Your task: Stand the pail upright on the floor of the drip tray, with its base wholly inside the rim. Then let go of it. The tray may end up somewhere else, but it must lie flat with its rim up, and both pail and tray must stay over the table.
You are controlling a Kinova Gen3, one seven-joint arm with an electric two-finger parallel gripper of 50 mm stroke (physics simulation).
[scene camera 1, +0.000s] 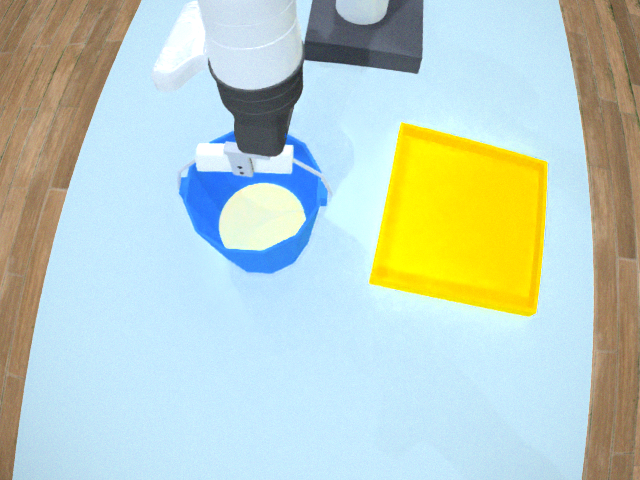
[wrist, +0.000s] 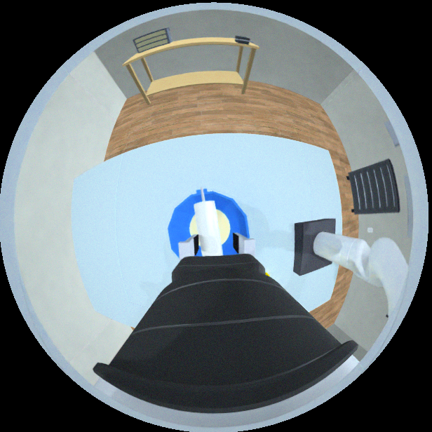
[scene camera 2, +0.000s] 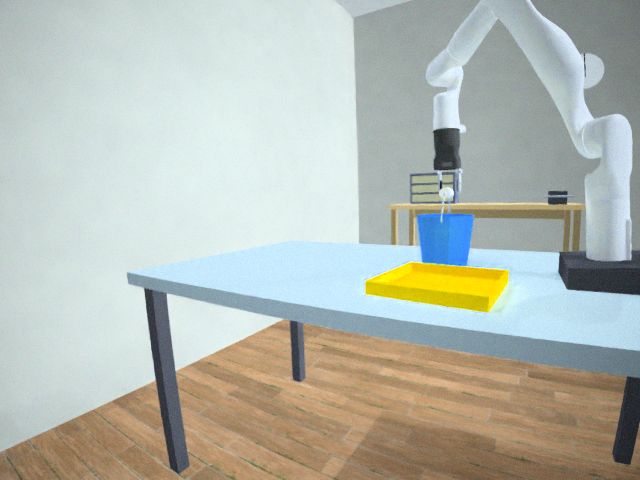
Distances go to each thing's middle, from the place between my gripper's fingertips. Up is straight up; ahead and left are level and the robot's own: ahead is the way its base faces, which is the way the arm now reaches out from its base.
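Yellow drip tray (scene camera 1: 464, 221): from my hand, 8 cm behind, 29 cm to the left, 21 cm below.
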